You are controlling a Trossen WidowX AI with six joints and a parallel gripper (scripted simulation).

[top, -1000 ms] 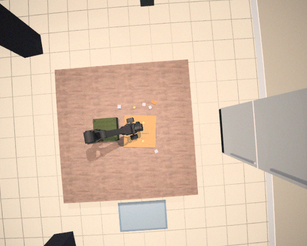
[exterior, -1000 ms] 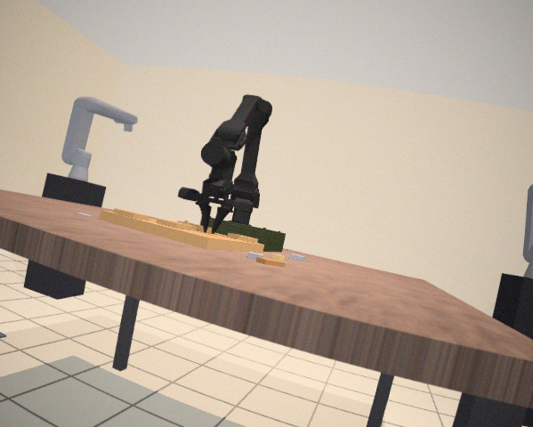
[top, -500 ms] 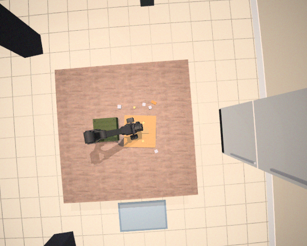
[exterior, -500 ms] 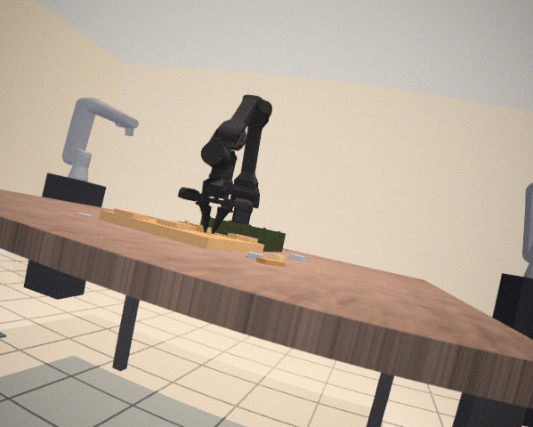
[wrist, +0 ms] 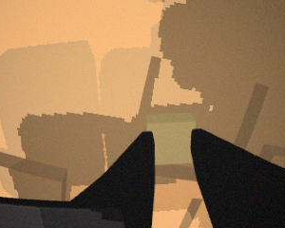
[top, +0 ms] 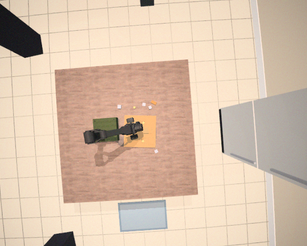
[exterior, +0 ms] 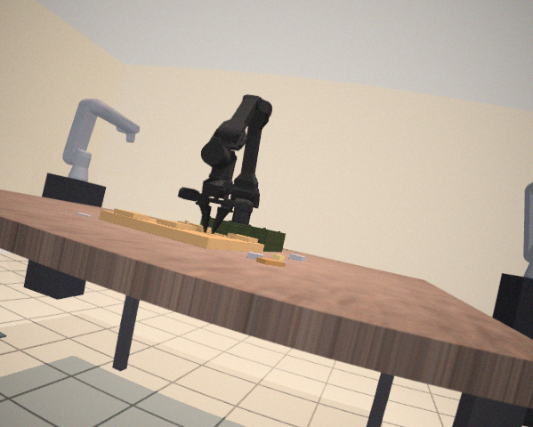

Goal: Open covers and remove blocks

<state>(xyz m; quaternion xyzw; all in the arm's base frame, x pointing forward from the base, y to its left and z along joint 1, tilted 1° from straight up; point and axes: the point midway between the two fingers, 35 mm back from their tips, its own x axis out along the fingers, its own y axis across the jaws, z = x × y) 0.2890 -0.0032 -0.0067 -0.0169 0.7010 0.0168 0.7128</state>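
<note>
Right now my gripper tip is 5 cm short of the puzzle board and 3 cm to the left of it.
</note>
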